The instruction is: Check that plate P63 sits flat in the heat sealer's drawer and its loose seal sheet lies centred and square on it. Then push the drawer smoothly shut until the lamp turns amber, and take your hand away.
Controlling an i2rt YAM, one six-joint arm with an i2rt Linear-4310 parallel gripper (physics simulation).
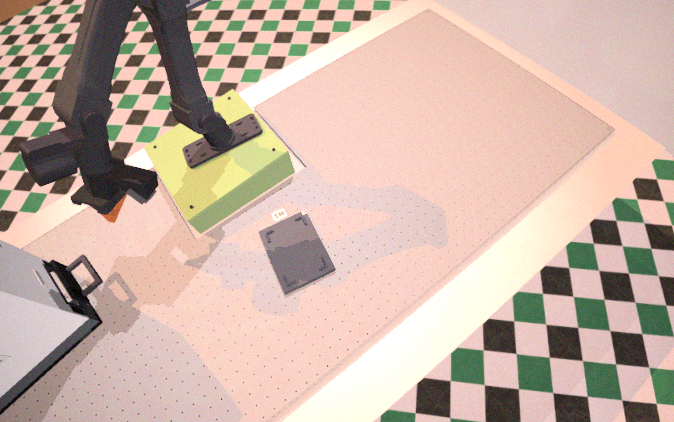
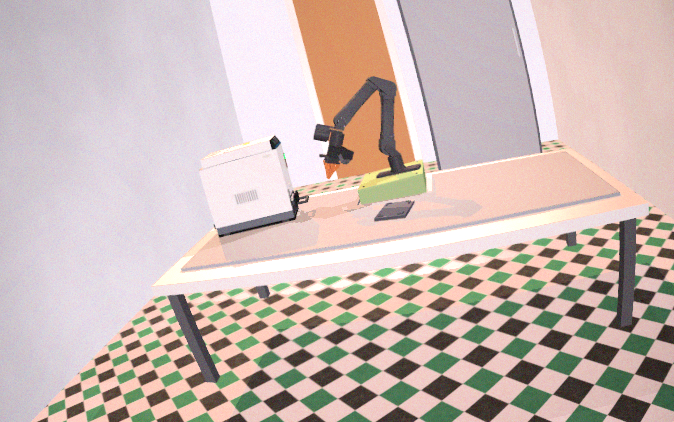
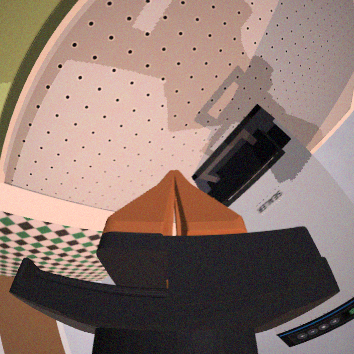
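Where they show: gripper, fingertip midpoint: (image 1: 112, 221) (image 2: 328, 178) (image 3: 173, 177); arm's base at its link origin: (image 1: 223, 141) (image 2: 399, 171).
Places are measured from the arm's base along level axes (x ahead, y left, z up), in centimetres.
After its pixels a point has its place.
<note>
The heat sealer (image 1: 35, 335) {x 29.3, y -46.7, z 4.5 cm} (image 2: 245, 185) {x 32.8, y -56.4, z 12.5 cm} (image 3: 310, 220) {x 21.8, y -42.6, z 11.8 cm} is a white box with a dark base. Its drawer's black front (image 1: 65, 285) {x 20.3, y -41.5, z 2.0 cm} (image 3: 250, 160) {x 19.8, y -41.1, z 0.4 cm} stands close to the sealer's face, with a looped handle (image 1: 92, 267) (image 2: 304, 199) sticking out. Plate P63 and the seal sheet do not show. A small green light (image 2: 285, 156) {x 12.4, y -45.8, z 17.9 cm} (image 3: 352, 311) {x 21.2, y -43.9, z 26.7 cm} shows on the sealer's front. My gripper (image 1: 111, 219) {x 12.4, y -28.0, z 4.7 cm} (image 2: 328, 176) {x 12.4, y -28.0, z 4.7 cm} (image 3: 173, 177) {x 12.4, y -28.0, z 4.7 cm} is shut, its orange fingertips together with nothing between them. It hangs above the table, apart from the handle, on the robot base's side.
The lime robot base (image 1: 240, 175) {x 12.0, y 0.5, z 0.1 cm} (image 2: 395, 187) {x 13.9, y 0.9, z -2.9 cm} (image 3: 15, 40) {x 11.0, y -14.5, z -1.0 cm} stands at the table's back edge. A dark flat fixture (image 1: 300, 255) {x 34.4, y 4.8, z -5.8 cm} (image 2: 395, 210) {x 34.6, y 5.1, z -5.8 cm} with corner brackets lies in front of it, beside a small white label (image 1: 279, 214) {x 21.9, y 4.6, z -7.0 cm}. The table (image 1: 450, 300) {x 57.8, y 28.5, z -8.3 cm} (image 2: 400, 252) {x 67.8, y 14.1, z -8.4 cm} has a pale rim.
</note>
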